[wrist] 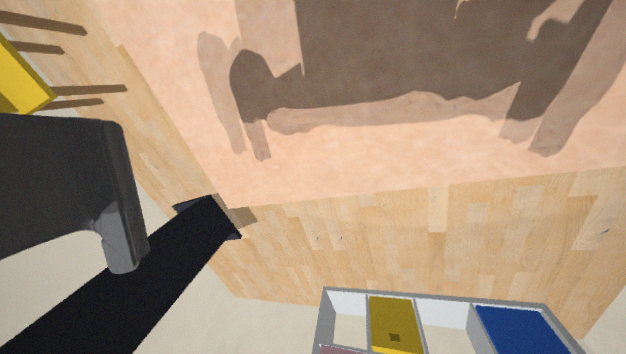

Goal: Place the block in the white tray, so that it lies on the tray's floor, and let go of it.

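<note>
The block does not show in the wrist view, and neither does the white tray. Dark parts of my gripper reach in from the left and lower left, one ending in a rounded grey tip and one a long black bar. My gripper is open, with nothing held between its fingers. Its fingertips cannot both be made out. A broad dark shadow with finger-like shapes at both sides falls on the peach-coloured mat (165,50).
The mat lies on a wooden table (400,240). Beyond the table edge, at the bottom, stands a grey and white shelf unit (326,320) with a yellow bin (392,315) and a blue bin (515,325). A yellow object (22,80) shows at the upper left edge.
</note>
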